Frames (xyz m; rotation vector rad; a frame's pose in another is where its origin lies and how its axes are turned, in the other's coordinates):
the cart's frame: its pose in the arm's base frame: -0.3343 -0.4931 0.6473 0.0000 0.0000 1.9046
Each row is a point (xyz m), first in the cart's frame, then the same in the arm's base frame.
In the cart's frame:
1: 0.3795 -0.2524 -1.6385
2: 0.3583 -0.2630 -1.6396
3: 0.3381 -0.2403 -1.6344
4: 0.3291 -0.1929 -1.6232
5: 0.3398 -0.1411 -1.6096
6: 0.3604 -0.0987 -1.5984
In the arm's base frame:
1: -0.2202 -0.0519 -0.9912
2: -0.2032 -0.0684 -0.9923
3: -0.2180 -0.0949 -0.9871
4: -0.2599 -0.1190 -0.9759
5: -0.3123 -0.1258 -0.9623
6: -0.3591 -0.1203 -0.9511

